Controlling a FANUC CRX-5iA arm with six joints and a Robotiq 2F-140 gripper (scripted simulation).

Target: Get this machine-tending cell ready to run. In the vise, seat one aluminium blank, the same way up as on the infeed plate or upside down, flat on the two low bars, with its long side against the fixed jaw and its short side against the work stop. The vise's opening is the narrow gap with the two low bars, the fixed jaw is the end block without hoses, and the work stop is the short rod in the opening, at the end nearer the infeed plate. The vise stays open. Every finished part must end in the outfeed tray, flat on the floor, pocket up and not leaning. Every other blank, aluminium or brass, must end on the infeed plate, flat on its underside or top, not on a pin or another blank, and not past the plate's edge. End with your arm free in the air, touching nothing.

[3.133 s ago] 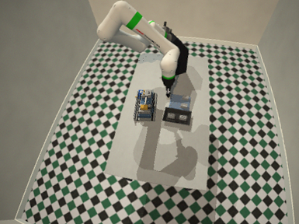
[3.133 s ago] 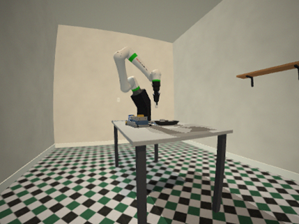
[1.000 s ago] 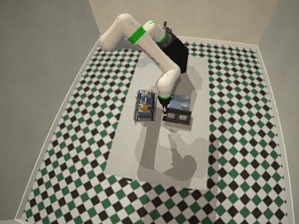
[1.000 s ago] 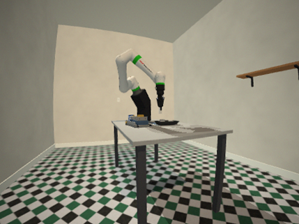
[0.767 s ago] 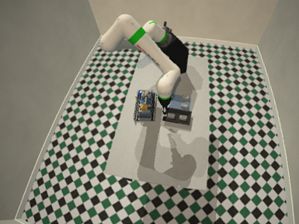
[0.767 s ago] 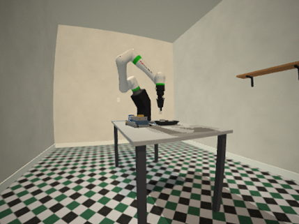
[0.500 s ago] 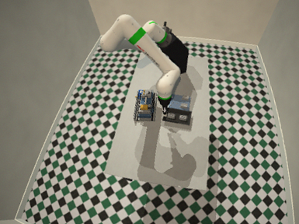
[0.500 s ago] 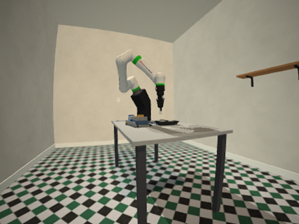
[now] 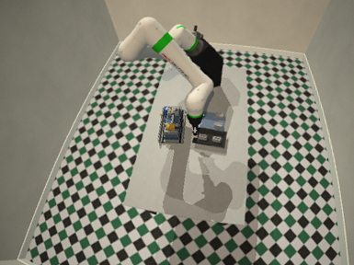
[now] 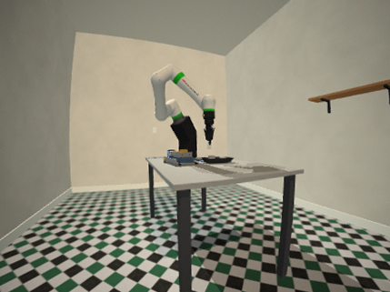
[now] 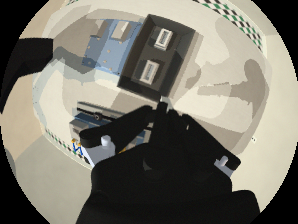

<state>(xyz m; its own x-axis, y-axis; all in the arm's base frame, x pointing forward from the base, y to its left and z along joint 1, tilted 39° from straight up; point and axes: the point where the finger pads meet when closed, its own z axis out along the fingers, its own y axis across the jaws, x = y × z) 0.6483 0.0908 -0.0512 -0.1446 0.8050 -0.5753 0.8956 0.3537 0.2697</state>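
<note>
Right now the brass blank is 50 mm behind my hand, 200 mm to the right of it and 50 mm below it.
</note>
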